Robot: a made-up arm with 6 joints.
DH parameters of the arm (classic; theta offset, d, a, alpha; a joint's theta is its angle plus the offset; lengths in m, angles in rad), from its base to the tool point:
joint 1: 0 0.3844 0.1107 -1.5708
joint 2: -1.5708 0 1.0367 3.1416
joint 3: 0 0 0.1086 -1.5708
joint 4: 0 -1.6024 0 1.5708
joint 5: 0 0 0 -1.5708
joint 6: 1.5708 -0.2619 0 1.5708
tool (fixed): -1.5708 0 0 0
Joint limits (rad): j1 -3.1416..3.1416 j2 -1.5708..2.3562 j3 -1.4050..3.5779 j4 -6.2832..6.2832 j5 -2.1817..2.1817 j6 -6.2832..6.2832
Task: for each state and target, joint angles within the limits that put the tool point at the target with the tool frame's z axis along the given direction. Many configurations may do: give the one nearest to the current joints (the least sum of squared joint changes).
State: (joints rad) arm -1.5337 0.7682 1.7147 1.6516 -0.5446 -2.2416
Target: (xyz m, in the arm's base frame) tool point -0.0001 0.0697 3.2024 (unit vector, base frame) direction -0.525 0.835 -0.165
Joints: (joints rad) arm -1.7392 0.2542 2.0045 1.6157 -0.0450 -2.3341
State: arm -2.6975 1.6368 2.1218 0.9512 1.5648 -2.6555
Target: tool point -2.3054 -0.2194 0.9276 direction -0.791 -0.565 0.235
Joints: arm -3.1374 1.8887 2.3748 1.1555 2.0756 -3.5267
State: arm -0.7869 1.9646 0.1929 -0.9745 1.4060 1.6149
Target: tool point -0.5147 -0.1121 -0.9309 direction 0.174 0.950 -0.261
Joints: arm 0.0556 2.2044 -0.7120 -0.3244 1.6335 1.4073
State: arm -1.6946 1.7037 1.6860 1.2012 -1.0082 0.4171
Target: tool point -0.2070 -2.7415 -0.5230 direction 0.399 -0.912 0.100
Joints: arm -1.5844 1.9006 1.5832 0.8959 -0.9795 -0.0381
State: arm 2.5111 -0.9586 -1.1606 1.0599 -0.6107 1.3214
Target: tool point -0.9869 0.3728 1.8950 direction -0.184 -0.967 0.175
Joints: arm 2.7587 -0.8039 -0.4430 0.5815 0.1597 0.7481
